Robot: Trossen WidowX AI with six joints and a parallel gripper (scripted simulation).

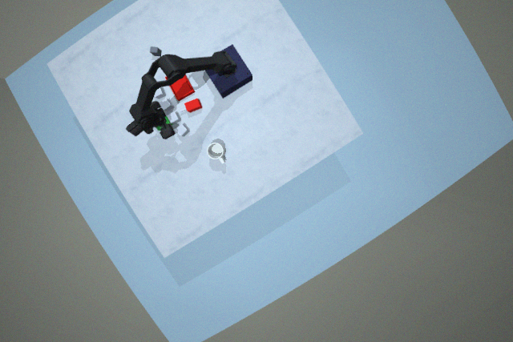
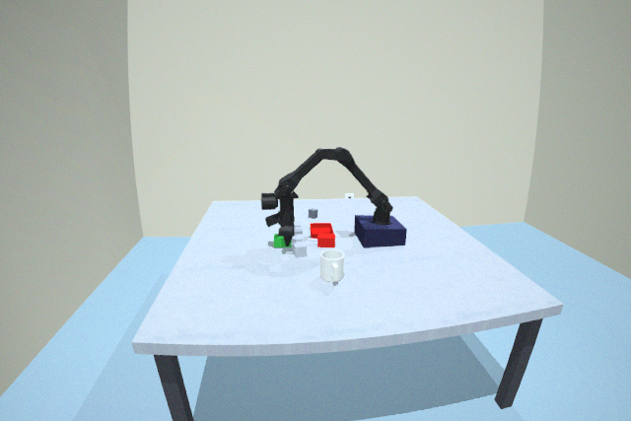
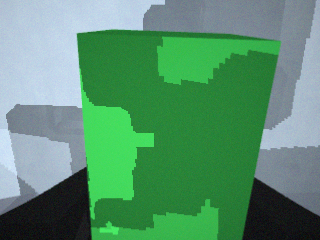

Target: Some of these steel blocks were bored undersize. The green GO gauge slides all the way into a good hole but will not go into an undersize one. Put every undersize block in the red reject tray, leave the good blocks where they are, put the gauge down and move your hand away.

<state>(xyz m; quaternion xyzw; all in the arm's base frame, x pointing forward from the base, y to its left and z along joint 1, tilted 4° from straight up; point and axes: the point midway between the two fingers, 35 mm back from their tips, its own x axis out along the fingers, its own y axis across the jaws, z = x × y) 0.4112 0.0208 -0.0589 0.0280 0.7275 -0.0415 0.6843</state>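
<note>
The green GO gauge is 10 mm behind my gripper tip and 20 mm above it. Round my gripper tip: white mug 130 mm behind, 290 mm to the left, 20 mm above; then red reject tray 170 mm behind, 130 mm to the right; then red block 140 mm behind, 10 mm above.
</note>
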